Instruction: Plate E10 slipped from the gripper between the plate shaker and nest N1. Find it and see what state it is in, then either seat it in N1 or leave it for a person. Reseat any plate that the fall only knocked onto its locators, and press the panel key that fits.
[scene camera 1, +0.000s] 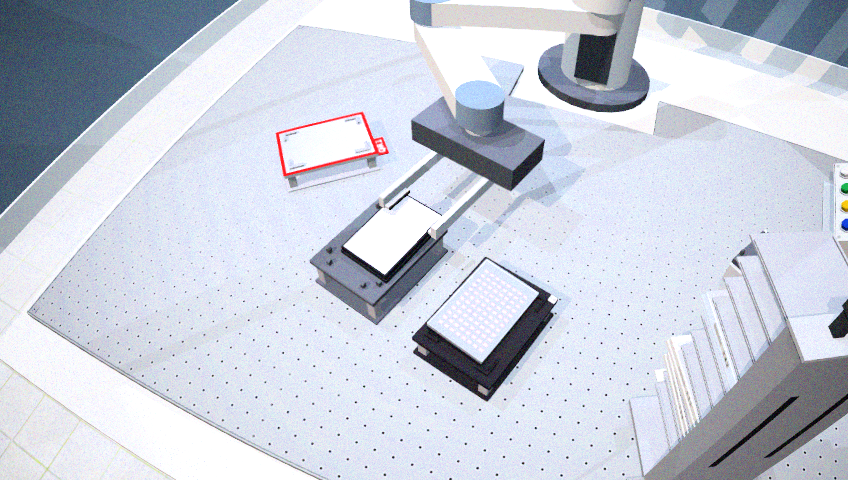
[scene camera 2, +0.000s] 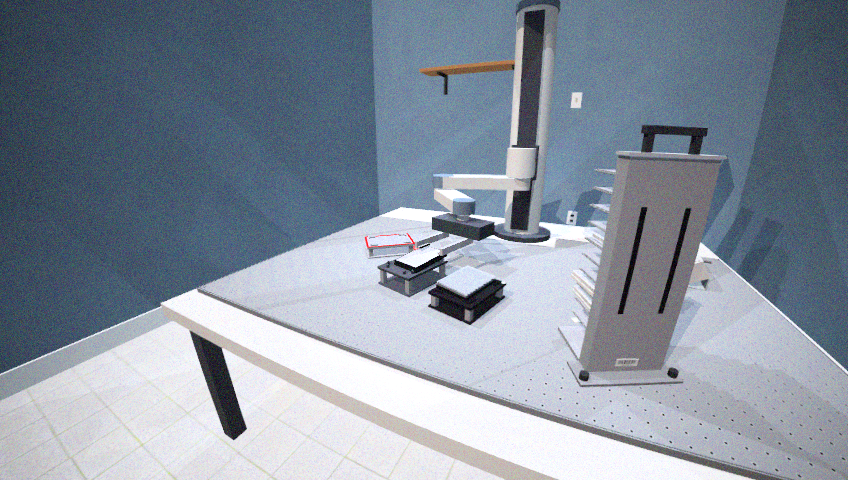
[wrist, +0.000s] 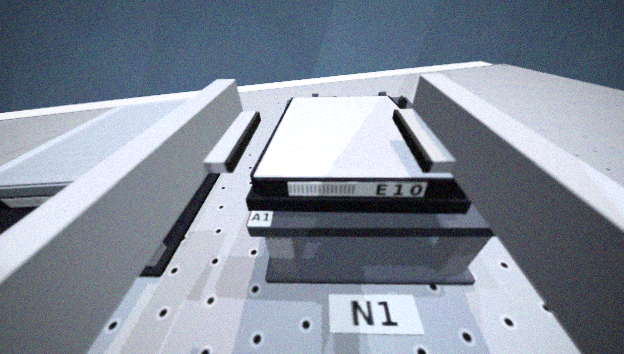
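Seen in the pictures: gripper, fingertip midpoint: (scene camera 1: 406, 217) (scene camera 2: 428, 248) (wrist: 325, 98); arm's base at its link origin: (scene camera 1: 593, 78) (scene camera 2: 520, 234).
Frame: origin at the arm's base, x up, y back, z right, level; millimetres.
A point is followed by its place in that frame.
Plate E10 (scene camera 1: 389, 237) {x 85, y -636, z 182 mm} (scene camera 2: 420, 258) {x 85, y -640, z 175 mm} (wrist: 330, 140) {x 88, y -601, z 166 mm} lies lid side up on nest N1 (scene camera 1: 351, 276) {x 66, y -703, z 209 mm} (scene camera 2: 397, 271) {x 66, y -708, z 209 mm} (wrist: 350, 220) {x 66, y -567, z 165 mm}. It is shifted towards the arm, and its arm-side edge looks raised, with a dark gap below. Small black locators, such as the locator (scene camera 1: 364, 285) {x 72, y -714, z 183 mm}, stand bare at the far end; the locators under the near end are hidden. The E10 label faces the wrist camera. My gripper (scene camera 1: 410, 215) {x 106, y -611, z 166 mm} (scene camera 2: 428, 249) {x 106, y -611, z 166 mm} (wrist: 325, 98) {x 106, y -611, z 166 mm} is open and empty. Its fingers stand either side of the plate's near part, the pads a little above the lid.
A second plate (scene camera 1: 483, 309) {x 75, y -693, z 25 mm} (scene camera 2: 468, 280) {x 74, y -696, z 19 mm} rests on a black stand beside N1. A red-bordered platform (scene camera 1: 327, 142) {x 53, y -458, z 387 mm} (scene camera 2: 389, 240) {x 53, y -462, z 388 mm} stands behind left. A tall plate rack (scene camera 1: 743, 410) {x 283, y -844, z -248 mm} (scene camera 2: 651, 339) {x 84, y -807, z -344 mm} stands at the right. Part of the key panel (scene camera 1: 837, 196) {x 65, y -239, z -514 mm} shows at the right edge.
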